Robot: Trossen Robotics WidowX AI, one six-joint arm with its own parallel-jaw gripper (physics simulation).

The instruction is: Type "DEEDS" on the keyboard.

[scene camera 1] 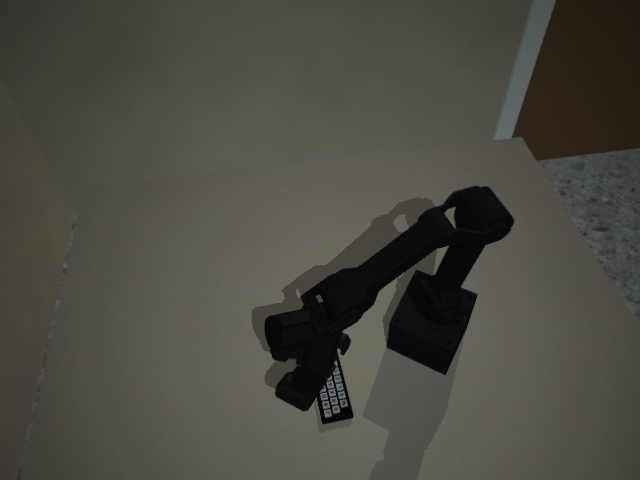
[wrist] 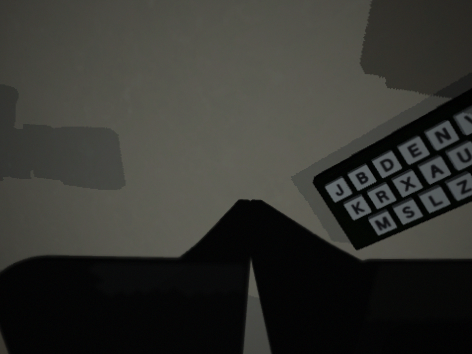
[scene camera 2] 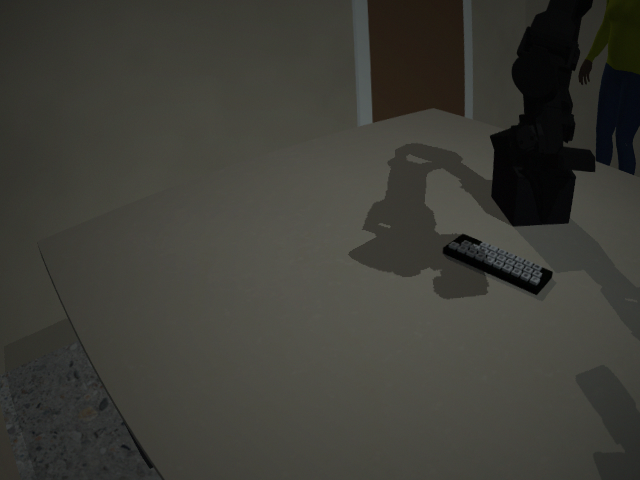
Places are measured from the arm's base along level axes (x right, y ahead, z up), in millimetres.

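Pixels of known places: gripper, fingertip midpoint: point(wrist: 248, 211) point(scene camera 2: 544, 222); arm's base, link origin: point(scene camera 1: 443, 314).
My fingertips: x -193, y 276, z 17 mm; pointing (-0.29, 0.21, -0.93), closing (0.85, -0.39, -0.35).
Note:
Ahead of a thing's pixels: the offset from my fingertips to its top centre. Level surfaces: height alone.
A small black keyboard @[dx +105, dy -36, dz -117 mm] point(scene camera 1: 339, 397) point(scene camera 2: 496, 262) point(wrist: 345, 222) with pale keys lies flat on the table. The arm hides part of it in scene camera 1. At the right of the wrist view I read the D key @[dx +57, dy -29, dz -117 mm] point(wrist: 386, 164), the E key @[dx +74, dy -25, dz -117 mm] point(wrist: 413, 150) and the S key @[dx +60, dy -65, dz -117 mm] point(wrist: 408, 212). The keyboard runs out of that view at the right. My gripper point(scene camera 2: 546, 219) point(wrist: 248, 211) is shut and empty, pointing down. In the wrist view its tips appear left of the keyboard's J and K end, apart from it. Its tips are hidden in scene camera 1.
The arm's black base point(scene camera 1: 423, 330) point(scene camera 2: 506, 180) stands on the table @[dz -133 mm] point(scene camera 1: 170, 310) point(scene camera 2: 258, 335) close to the keyboard. Dark arm shadows lie beside the keyboard. A wall borders the table's far side. A person point(scene camera 2: 622, 46) in a yellow-green top stands beyond the table.

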